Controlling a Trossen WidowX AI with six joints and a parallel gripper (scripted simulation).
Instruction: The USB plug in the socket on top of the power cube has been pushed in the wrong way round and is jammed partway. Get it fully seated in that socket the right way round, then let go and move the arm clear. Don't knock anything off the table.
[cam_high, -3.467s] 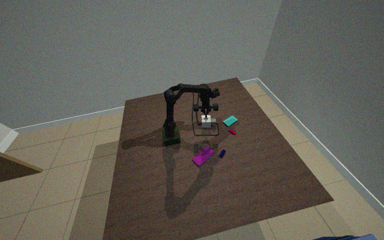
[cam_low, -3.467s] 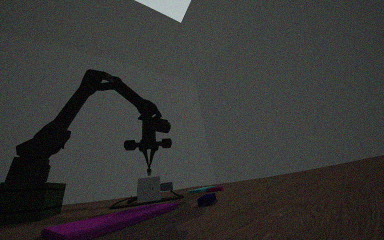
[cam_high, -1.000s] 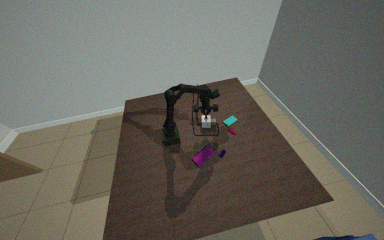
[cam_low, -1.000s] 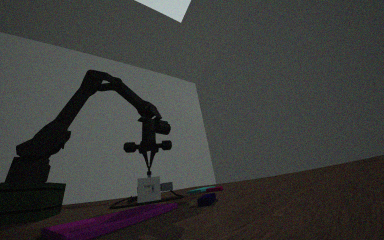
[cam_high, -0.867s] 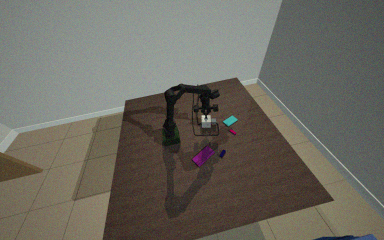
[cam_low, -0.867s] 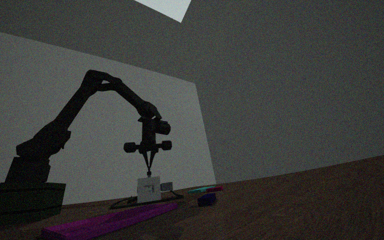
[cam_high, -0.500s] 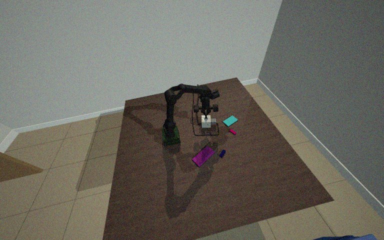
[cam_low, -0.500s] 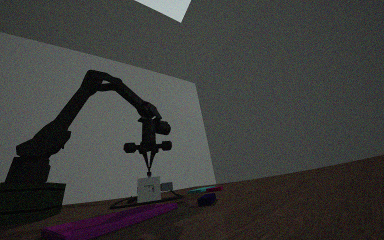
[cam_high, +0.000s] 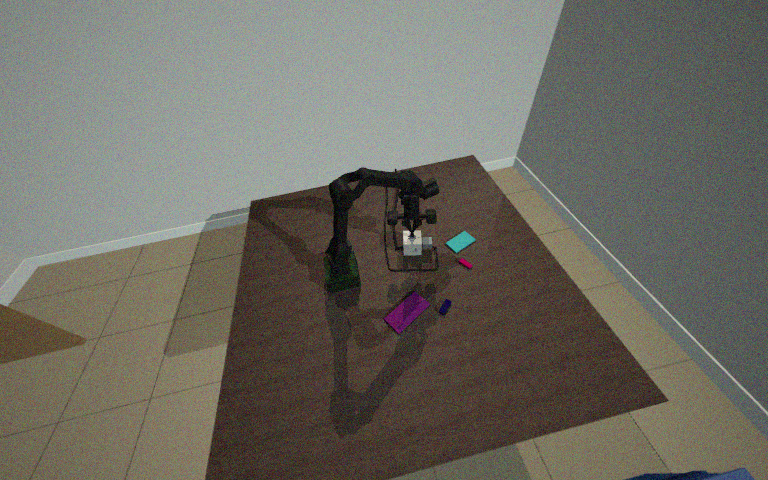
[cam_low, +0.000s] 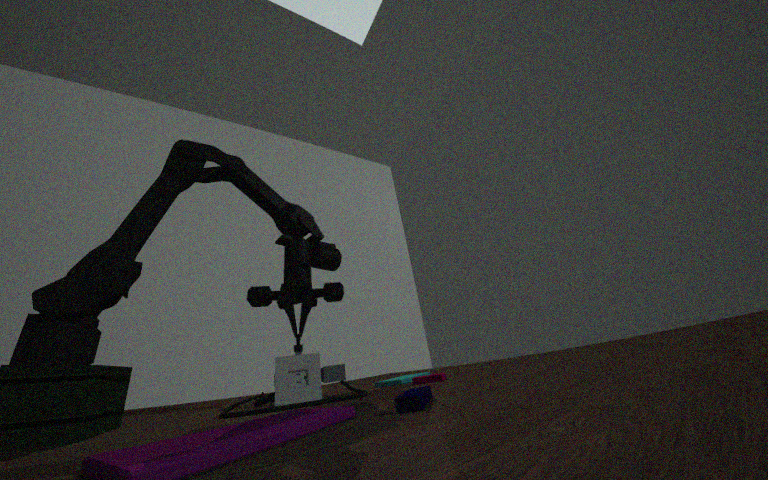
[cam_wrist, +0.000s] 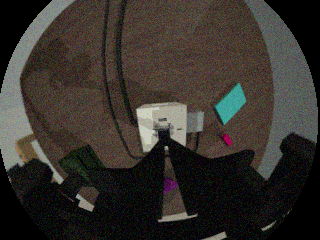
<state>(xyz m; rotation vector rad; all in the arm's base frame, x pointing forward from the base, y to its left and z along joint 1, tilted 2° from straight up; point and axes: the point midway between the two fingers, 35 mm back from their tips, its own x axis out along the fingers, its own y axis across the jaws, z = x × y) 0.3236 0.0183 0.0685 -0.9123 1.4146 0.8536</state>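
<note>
Now: the small dark USB plug 20 mm below my gripper tip. From my gripper tip the other things lie so: small pink block (170 mm to the right, 160 mm ahead, 110 mm below); then cyan card (200 mm ahead, 110 mm below, 70 mm to the right); then magenta slab (260 mm to the right, 150 mm behind, 110 mm below).
</note>
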